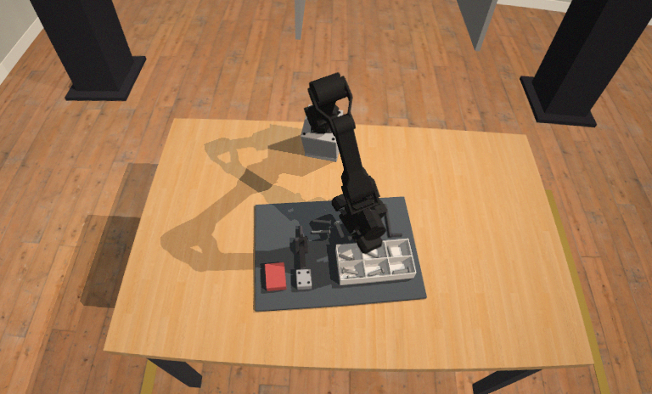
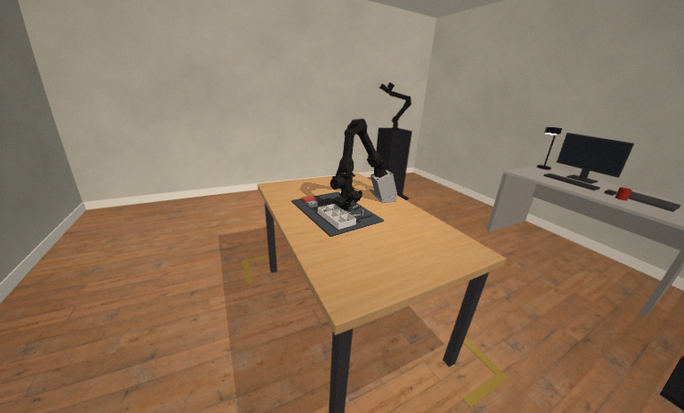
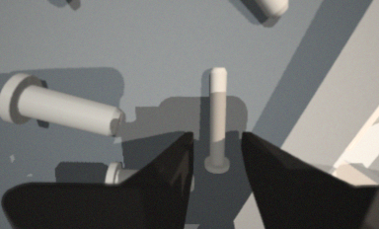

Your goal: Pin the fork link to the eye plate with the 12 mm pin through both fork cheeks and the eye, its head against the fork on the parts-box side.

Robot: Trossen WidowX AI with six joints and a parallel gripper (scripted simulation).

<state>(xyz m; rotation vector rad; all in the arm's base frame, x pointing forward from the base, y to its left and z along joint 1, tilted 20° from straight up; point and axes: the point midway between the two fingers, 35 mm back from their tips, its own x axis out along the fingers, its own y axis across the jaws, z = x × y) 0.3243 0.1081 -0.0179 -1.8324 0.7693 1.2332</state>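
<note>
Now: the pale pin 20 mm behind my hand, 40 mm to the right of it and 30 mm below it. From my hand the other things lie so: dark eye plate bar (70 mm ahead, 150 mm to the right, 30 mm below); then long black bar (40 mm behind, 120 mm to the left, 30 mm below); then white parts box (80 mm ahead, 60 mm to the left, 30 mm below).
</note>
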